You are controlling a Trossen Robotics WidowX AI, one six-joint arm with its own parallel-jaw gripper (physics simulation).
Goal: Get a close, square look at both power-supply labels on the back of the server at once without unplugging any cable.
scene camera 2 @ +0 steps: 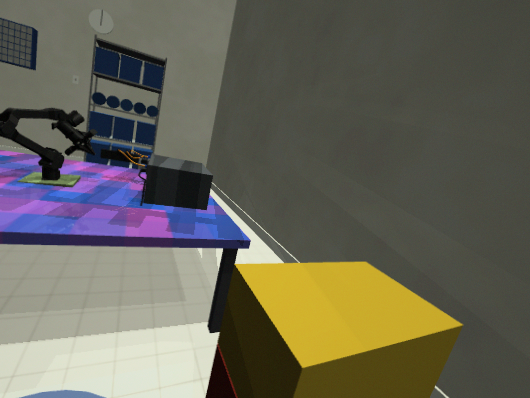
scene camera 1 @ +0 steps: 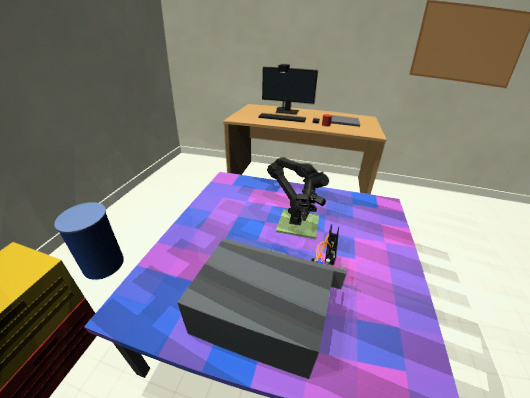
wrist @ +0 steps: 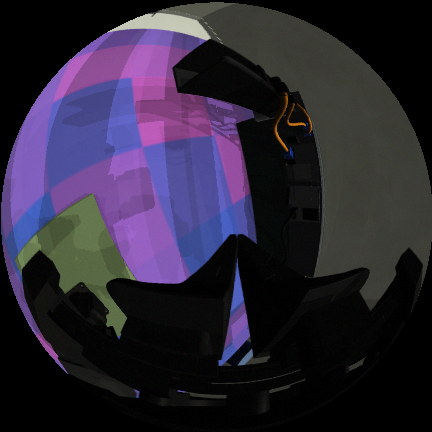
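Where they show: gripper, fingertip midpoint: [scene camera 2: 94, 154] [scene camera 1: 303, 220] [wrist: 235, 239]; arm's base, origin of the base link: [scene camera 2: 50, 178] [scene camera 1: 295, 221] [wrist: 83, 305].
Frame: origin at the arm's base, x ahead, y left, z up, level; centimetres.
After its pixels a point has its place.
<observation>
The grey server [scene camera 1: 265, 300] @[x 65.7, y -4.1, z 18.3 cm] [scene camera 2: 176, 187] @[x 55.8, y -28.3, z 9.2 cm] [wrist: 267, 200] @[x 44.3, y -4.5, z 3.9 cm] sits on the table. In the wrist view its back runs nearly upright along the right side, dark and seen at a steep slant, so the power-supply labels cannot be made out. Orange cables [wrist: 278, 131] run to blue plugs [wrist: 288, 153] @[x 43.3, y 6.9, z 12.0 cm] on the back. A thin black cord [wrist: 284, 237] @[x 43.0, y -14.5, z 8.3 cm] hangs lower along it. My gripper [wrist: 235, 240] @[x 17.6, y 4.4, z 14.7 cm] is shut and empty, its fingertips touching. It is raised above the table near the arm's base, apart from the server, and points downward at a slant in scene camera 2.
A long black cable-management arm [scene camera 1: 333, 246] @[x 29.3, y 18.4, z 12.0 cm] [wrist: 225, 75] @[x 21.6, y 16.4, z 15.2 cm] sticks out from one side of the server's back. My base stands on a green mat [scene camera 1: 285, 230] @[x 9.5, y -4.4, z 0.3 cm] [scene camera 2: 70, 181] @[x 8.6, y -3.3, z 0.4 cm] [wrist: 82, 225] @[x 8.3, y 9.0, z 0.5 cm]. A yellow box [scene camera 2: 350, 305], a blue bin [scene camera 1: 95, 245] and a desk [scene camera 1: 310, 131] stand off the table.
</observation>
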